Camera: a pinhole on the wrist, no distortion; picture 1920 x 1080 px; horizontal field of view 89.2 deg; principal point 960.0 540.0 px. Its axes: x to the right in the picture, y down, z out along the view. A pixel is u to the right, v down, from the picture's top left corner.
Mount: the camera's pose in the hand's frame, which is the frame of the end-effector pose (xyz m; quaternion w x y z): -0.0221 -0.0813 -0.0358 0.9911 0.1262 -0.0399 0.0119
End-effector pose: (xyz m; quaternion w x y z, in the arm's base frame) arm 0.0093 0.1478 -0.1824 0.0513 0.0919 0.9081 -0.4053
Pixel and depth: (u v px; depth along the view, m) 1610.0 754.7 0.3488
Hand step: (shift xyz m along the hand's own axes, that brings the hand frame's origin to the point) 0.1809 -0.0913 0.3391
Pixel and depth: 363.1 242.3 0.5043
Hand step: -0.3634 -0.3614 0.3870
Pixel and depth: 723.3 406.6 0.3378
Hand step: -0.1281 -0.2120 0.2719
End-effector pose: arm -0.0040 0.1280 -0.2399 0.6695 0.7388 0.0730 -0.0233
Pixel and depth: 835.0 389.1 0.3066
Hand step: -0.0831 -0.2048 0.2450
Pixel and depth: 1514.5 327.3 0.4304
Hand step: 0.1926 -0.2771 0.3762
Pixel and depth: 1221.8 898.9 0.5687
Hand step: 0.0800 -0.0191 0.5778
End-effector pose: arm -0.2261 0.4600 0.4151 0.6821 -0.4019 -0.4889 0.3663
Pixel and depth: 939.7 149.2 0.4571
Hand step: -0.0602 -0.3738 0.3588
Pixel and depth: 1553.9 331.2 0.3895
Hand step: 0.1879 -0.2568 0.3387
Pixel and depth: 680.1 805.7 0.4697
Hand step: -0.1967 -0.0770 0.4383
